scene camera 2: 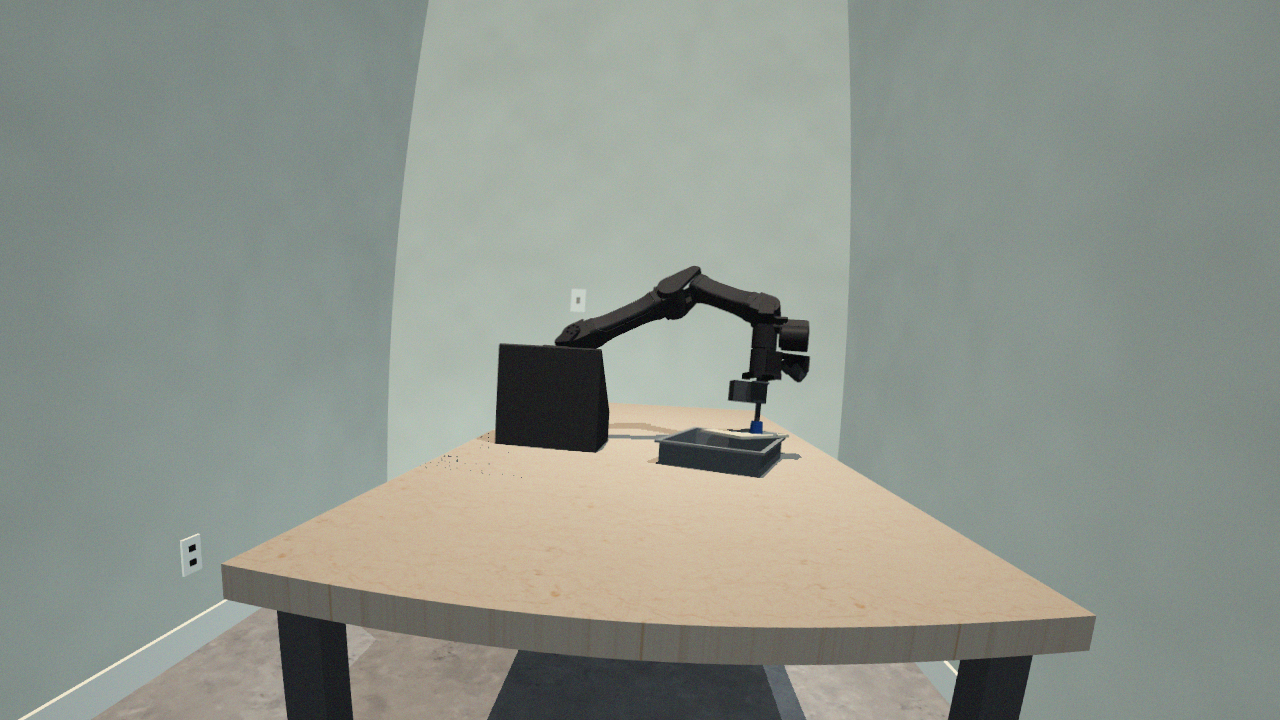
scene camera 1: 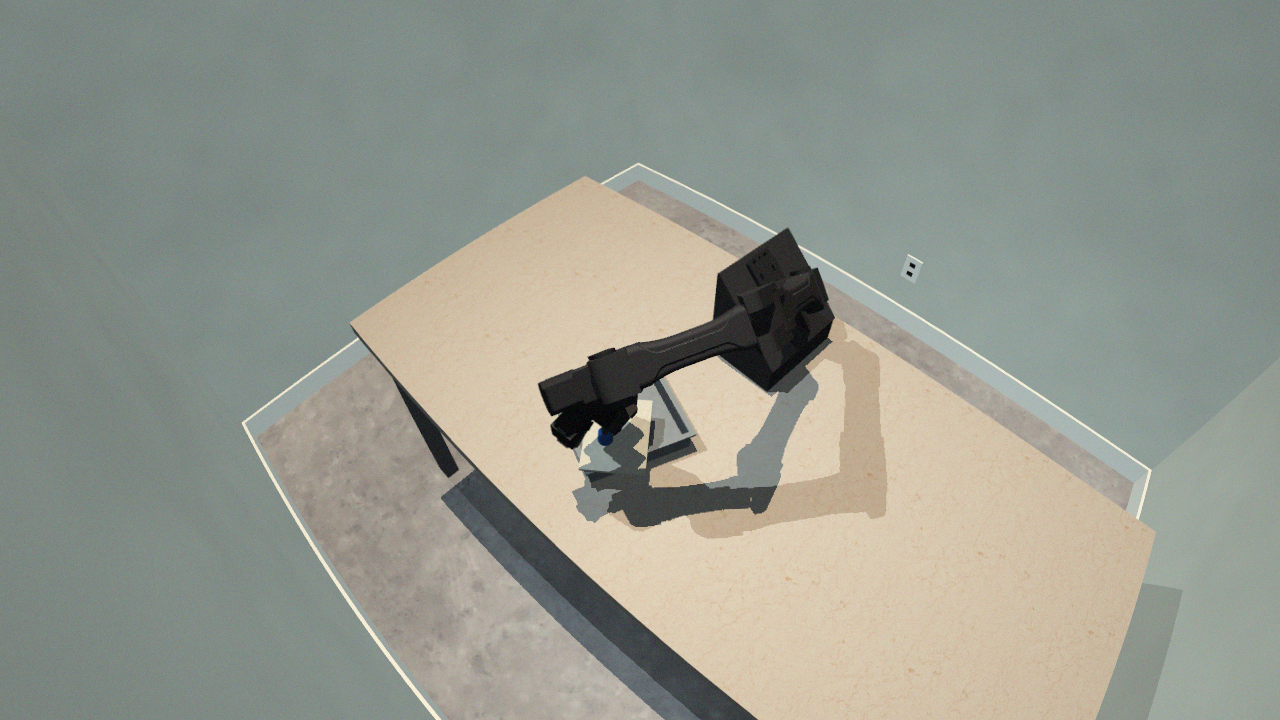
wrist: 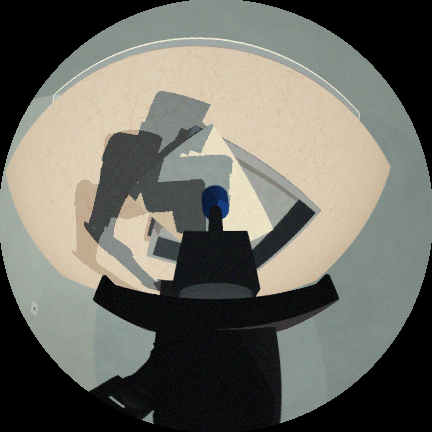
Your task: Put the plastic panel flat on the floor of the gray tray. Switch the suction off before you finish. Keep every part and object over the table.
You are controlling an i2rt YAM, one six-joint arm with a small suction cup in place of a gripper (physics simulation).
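Frame: origin at the arm's base, x ahead, y left, z up, level; centimetres.
Where they show: hand at its tool point: (scene camera 1: 605,441) (wrist: 215,192); arm's base at its link origin: (scene camera 2: 560,378).
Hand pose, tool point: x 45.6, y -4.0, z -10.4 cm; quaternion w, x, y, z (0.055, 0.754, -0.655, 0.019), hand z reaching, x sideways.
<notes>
Each offset is from my tool point to the centre of the thing. Level surfaces: height alone.
The plastic panel is a thin, pale cream sheet {dx -2.3, dy +0.8, dz +0.7 cm} (scene camera 1: 642,454) (scene camera 2: 729,434) (wrist: 242,200) held under my blue suction cup (scene camera 1: 605,437) (scene camera 2: 756,428) (wrist: 215,201). It is at about the rim height of the gray tray {dx -7.2, dy -4.4, dz -2.4 cm} (scene camera 1: 677,446) (scene camera 2: 716,457) (wrist: 299,211) and covers part of its opening. In the scene camera 2 view its right end reaches over the tray's right rim. In the wrist view the panel is turned relative to the tray, and its top corner reaches past the tray's edge. Whether it touches the rim, I cannot tell. Part of the tray floor shows to the right of the panel.
The black arm base (scene camera 1: 769,313) (scene camera 2: 550,398) stands on the tan table {dz -4.9 cm} (scene camera 1: 895,555) (scene camera 2: 581,537) (wrist: 300,145), left of the tray in the scene camera 2 view. The arm hides part of the tray in the scene camera 1 view. Arm shadows fall across the panel and table.
</notes>
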